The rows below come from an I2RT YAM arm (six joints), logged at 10 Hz.
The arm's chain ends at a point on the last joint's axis. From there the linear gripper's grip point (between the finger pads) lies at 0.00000 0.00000 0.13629 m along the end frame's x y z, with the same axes.
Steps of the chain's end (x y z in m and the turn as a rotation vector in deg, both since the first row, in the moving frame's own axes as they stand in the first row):
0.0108, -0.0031, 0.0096, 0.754, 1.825, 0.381
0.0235, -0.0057, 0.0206, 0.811, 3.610, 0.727
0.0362, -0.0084, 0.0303, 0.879, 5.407, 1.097
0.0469, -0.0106, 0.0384, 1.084, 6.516, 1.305
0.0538, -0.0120, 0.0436, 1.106, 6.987, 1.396
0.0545, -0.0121, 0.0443, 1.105, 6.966, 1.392
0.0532, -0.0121, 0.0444, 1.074, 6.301, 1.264
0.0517, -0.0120, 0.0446, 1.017, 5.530, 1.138
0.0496, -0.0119, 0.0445, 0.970, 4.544, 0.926
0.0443, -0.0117, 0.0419, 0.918, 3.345, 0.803
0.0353, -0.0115, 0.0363, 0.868, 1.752, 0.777
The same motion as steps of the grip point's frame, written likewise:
0.0151, -0.0049, 0.0095, 0.754, 1.825, 0.381
0.0321, -0.0076, 0.0203, 0.811, 3.610, 0.727
0.0491, -0.0104, 0.0297, 0.879, 5.407, 1.097
0.0624, -0.0130, 0.0375, 1.084, 6.516, 1.305
0.0704, -0.0144, 0.0426, 1.106, 6.987, 1.396
0.0711, -0.0145, 0.0433, 1.105, 6.966, 1.392
0.0682, -0.0145, 0.0436, 1.074, 6.301, 1.264
0.0649, -0.0143, 0.0439, 1.017, 5.530, 1.138
0.0604, -0.0141, 0.0441, 0.970, 4.544, 0.926
0.0523, -0.0138, 0.0417, 0.918, 3.345, 0.803
0.0395, -0.0135, 0.0362, 0.868, 1.752, 0.777

